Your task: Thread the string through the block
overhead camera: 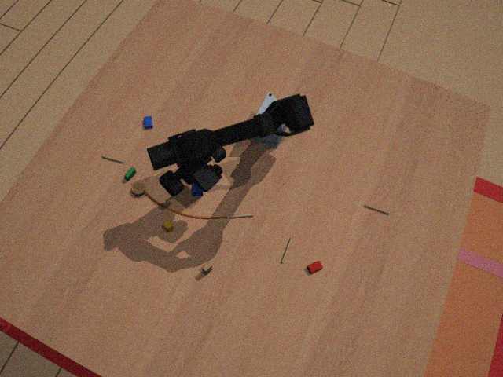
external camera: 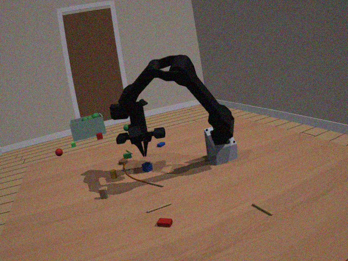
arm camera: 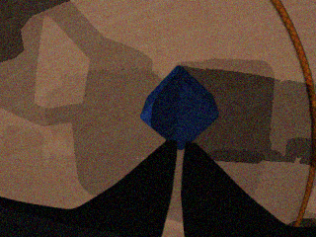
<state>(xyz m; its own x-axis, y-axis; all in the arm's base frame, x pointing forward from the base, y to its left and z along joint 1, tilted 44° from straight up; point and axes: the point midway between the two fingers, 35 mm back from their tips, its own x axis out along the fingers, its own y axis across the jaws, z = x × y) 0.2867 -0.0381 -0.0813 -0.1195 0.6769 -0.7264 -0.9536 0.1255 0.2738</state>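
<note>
Right now the thin wooden stick is 1 cm ahead of my gripper tip, 14 cm to the left of it and 6 cm below it. Round my gripper tip: yellow cylinder: 14 cm ahead, 4 cm below; green block: 6 cm ahead, 20 cm to the right, 5 cm below; round wooden button: 9 cm ahead, 15 cm to the right, 5 cm below.
</note>
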